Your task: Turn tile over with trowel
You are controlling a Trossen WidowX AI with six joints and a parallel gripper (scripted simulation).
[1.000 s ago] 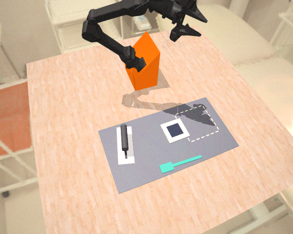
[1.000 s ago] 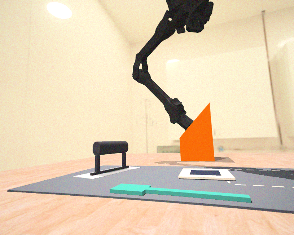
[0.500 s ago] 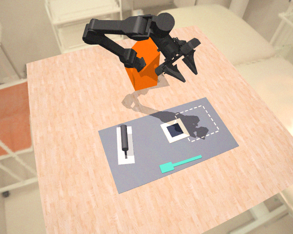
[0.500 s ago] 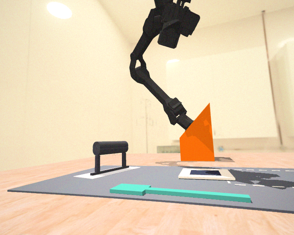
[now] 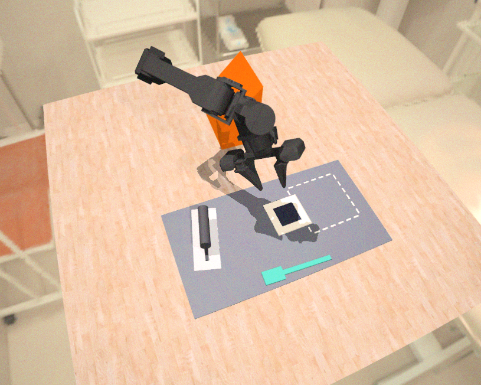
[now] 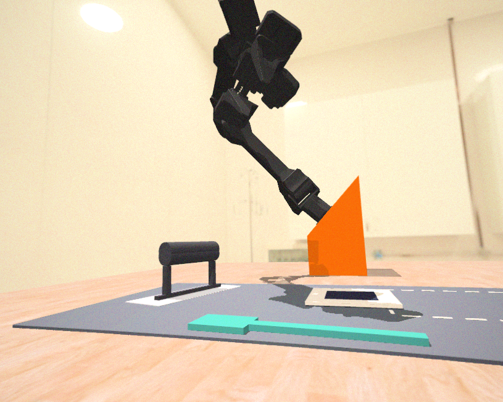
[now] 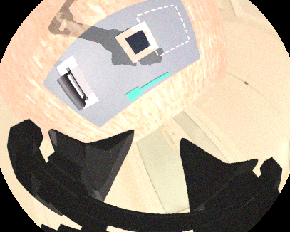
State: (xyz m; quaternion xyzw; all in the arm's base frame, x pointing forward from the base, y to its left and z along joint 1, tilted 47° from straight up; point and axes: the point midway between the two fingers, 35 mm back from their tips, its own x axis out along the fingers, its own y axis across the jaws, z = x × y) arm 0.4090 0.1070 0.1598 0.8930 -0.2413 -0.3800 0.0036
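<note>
Right now the black-handled tool is 90 mm behind my gripper tip, 150 mm to the right of it and 250 mm below it. Round my gripper tip: white tile 70 mm behind, 110 mm to the left, 290 mm below; grey mat 40 mm behind, 60 mm to the left, 310 mm below; teal trowel 100 mm ahead, 50 mm to the left, 290 mm below.
</note>
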